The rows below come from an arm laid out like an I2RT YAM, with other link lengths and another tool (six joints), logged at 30 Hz.
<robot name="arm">
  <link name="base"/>
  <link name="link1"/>
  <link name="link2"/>
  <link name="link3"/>
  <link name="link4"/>
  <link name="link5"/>
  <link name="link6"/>
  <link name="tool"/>
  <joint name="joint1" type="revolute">
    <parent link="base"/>
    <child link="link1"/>
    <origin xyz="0 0 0.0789"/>
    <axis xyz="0 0 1"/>
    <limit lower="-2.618" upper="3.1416"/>
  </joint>
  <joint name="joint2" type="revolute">
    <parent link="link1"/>
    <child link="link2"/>
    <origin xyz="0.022 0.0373 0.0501"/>
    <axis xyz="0 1 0"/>
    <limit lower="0" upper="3.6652"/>
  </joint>
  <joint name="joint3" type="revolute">
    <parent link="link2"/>
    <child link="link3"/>
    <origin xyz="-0.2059 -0.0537 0"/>
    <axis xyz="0 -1 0"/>
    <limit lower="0" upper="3.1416"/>
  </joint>
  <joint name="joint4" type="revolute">
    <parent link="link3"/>
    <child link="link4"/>
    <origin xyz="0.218 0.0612 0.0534"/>
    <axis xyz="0 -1 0"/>
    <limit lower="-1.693" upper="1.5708"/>
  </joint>
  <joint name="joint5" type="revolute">
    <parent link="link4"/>
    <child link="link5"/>
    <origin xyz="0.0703 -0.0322 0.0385"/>
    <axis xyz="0 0 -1"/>
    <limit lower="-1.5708" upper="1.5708"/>
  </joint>
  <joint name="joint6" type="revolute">
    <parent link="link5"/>
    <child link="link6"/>
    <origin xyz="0.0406 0 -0.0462"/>
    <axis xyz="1 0 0"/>
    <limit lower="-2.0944" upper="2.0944"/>
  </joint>
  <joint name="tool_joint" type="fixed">
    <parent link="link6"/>
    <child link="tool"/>
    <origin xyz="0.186 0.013 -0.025" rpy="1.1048 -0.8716 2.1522"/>
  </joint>
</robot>
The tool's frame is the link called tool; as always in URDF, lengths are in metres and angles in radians.
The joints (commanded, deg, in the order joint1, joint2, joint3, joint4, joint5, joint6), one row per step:
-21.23 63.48 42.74 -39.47 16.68 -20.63
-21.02 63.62 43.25 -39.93 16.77 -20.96
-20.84 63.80 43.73 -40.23 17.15 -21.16
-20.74 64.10 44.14 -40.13 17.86 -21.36
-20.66 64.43 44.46 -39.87 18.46 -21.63
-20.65 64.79 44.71 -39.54 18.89 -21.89
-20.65 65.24 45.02 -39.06 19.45 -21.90
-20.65 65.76 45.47 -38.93 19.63 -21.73
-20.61 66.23 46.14 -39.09 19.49 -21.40
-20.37 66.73 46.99 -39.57 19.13 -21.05
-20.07 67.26 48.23 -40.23 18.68 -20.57
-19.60 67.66 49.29 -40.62 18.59 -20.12
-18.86 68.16 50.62 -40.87 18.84 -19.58
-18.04 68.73 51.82 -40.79 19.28 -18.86
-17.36 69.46 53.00 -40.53 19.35 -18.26
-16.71 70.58 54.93 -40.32 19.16 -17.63
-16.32 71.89 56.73 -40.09 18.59 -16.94
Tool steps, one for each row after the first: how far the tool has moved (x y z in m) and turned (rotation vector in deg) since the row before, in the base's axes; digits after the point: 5 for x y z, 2 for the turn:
0.00045 0.00034 0.00160 -0.15 0.26 0.44
0.00035 -0.00089 0.00184 -0.38 0.21 0.16
0.00073 -0.00276 0.00203 -0.72 0.11 -0.09
0.00108 -0.00256 0.00161 -0.66 0.07 0.00
0.00114 -0.00224 0.00104 -0.51 0.05 0.01
0.00170 -0.00289 0.00142 -0.57 -0.14 -0.28
0.00152 -0.00121 0.00080 -0.11 -0.08 -0.23
0.00217 0.00011 0.00135 0.21 -0.24 -0.16
0.00255 0.00190 0.00139 0.45 -0.15 0.14
0.00389 0.00217 0.00309 0.51 -0.41 0.14
0.00415 0.00155 0.00354 0.14 -0.49 0.15
0.00591 0.00112 0.00532 -0.20 -0.73 0.17
0.00653 0.00082 0.00510 -0.31 -0.89 0.01
0.00726 0.00139 0.00425 -0.04 -0.94 0.17
0.01027 0.00151 0.00658 0.11 -1.32 0.26
0.00956 0.00196 0.00448 0.54 -1.14 0.17

